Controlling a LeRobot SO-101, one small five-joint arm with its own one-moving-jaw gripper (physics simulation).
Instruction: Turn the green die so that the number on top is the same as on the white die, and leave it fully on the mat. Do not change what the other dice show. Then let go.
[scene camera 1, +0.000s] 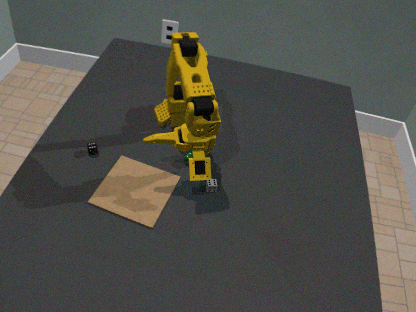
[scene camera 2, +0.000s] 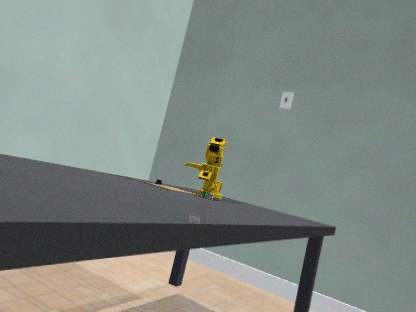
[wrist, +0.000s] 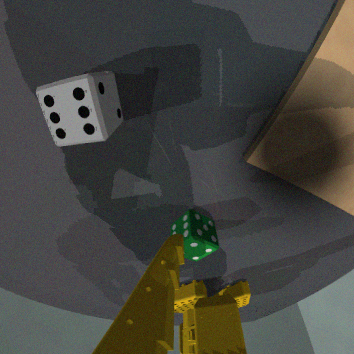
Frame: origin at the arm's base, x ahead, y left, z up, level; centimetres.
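Where they show: end effector, tool point: (scene camera 2: 206, 189) (wrist: 182, 244); arm's base, origin of the base link: (scene camera 1: 174, 122) (wrist: 212, 287).
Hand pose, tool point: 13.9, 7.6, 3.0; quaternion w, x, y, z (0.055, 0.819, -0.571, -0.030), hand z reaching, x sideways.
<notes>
Things, the pixels of their top centre, and the offset from my tool point, as dx, dy, dz. Level surfaces: height alone.
- green die, middle of its top: (wrist: 194, 251) (scene camera 1: 190, 156) (scene camera 2: 206, 191) -2.1, -1.2, -1.0
- mat, middle of its top: (scene camera 1: 135, 188) (scene camera 2: 171, 188) +8.6, -10.3, -2.6
- white die, middle of its top: (wrist: 68, 114) (scene camera 1: 212, 182) (scene camera 2: 211, 193) +3.9, +4.5, -1.0
- black die, middle of its top: (scene camera 1: 92, 145) (scene camera 2: 159, 179) +1.2, -22.6, -1.0
- table, its level: dz -3.0
The green die (scene camera 1: 188, 157) (scene camera 2: 205, 195) (wrist: 200, 230) stands on the dark table, off the mat (scene camera 1: 112, 175) (scene camera 2: 172, 188) (wrist: 330, 160), near its corner. In the wrist view its sides show six and five; its bright upper face looks like four, with part hidden by the jaw. The white die (scene camera 1: 211, 185) (scene camera 2: 211, 196) (wrist: 72, 112) shows six on top and two on a side. My gripper (scene camera 1: 167, 148) (scene camera 2: 193, 178) is fully open and empty, with the moving jaw swung out. The fixed jaw's tip is close beside the green die and overlaps its edge in the wrist view.
A black die (scene camera 1: 92, 148) (scene camera 2: 158, 181) stands on the table (scene camera 1: 280, 225) (scene camera 2: 100, 200) beyond the mat's far-left side in scene camera 1. The white die stands near the arm's front, on the table to the right of the mat.
</notes>
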